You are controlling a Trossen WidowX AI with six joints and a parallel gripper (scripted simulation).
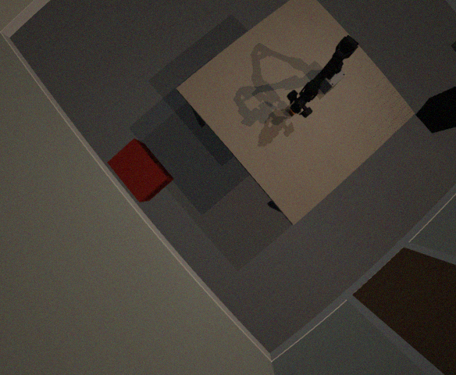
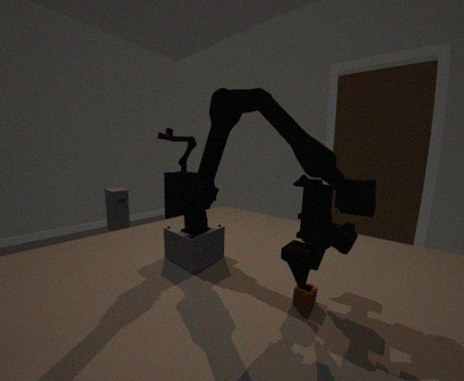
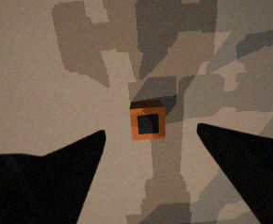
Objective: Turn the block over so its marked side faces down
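The orange block is 3 cm below my gripper tip.
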